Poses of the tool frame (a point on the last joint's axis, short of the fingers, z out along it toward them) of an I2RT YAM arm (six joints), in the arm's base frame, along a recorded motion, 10 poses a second.
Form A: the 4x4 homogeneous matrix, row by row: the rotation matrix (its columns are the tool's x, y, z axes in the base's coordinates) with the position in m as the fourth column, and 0 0 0 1 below. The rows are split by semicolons.
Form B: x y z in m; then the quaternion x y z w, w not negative. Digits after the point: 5 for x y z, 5 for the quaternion.
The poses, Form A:
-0.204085 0.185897 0.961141 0.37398; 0.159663 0.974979 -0.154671 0.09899; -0.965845 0.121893 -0.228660 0.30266; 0 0 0 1
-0.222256 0.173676 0.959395 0.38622; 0.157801 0.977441 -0.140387 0.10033; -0.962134 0.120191 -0.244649 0.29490; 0 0 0 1
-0.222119 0.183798 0.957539 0.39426; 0.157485 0.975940 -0.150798 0.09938; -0.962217 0.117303 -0.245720 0.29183; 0 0 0 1
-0.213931 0.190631 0.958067 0.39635; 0.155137 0.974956 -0.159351 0.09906; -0.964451 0.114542 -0.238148 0.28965; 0 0 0 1
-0.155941 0.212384 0.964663 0.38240; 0.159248 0.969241 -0.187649 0.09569; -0.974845 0.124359 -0.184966 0.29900; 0 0 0 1
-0.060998 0.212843 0.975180 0.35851; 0.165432 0.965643 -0.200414 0.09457; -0.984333 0.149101 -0.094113 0.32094; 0 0 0 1
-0.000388 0.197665 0.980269 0.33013; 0.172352 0.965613 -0.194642 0.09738; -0.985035 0.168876 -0.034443 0.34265; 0 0 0 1
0.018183 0.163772 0.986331 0.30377; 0.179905 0.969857 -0.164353 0.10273; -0.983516 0.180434 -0.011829 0.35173; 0 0 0 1
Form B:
0.37398 0.09899 0.30266 0.11135 0.77584 -0.01056 0.62093
0.38622 0.10033 0.29490 0.10601 0.78172 -0.00646 0.61452
0.39426 0.09938 0.29183 0.10916 0.78163 -0.01071 0.61402
0.39635 0.09906 0.28965 0.11097 0.77895 -0.01438 0.61702
0.38240 0.09569 0.29900 0.12225 0.75996 -0.02082 0.63803
0.35851 0.09457 0.32094 0.12988 0.72814 -0.01762 0.67278
0.33013 0.09738 0.34265 0.13081 0.70719 -0.00911 0.69476
0.30377 0.10273 0.35173 0.12263 0.70063 0.00574 0.70289

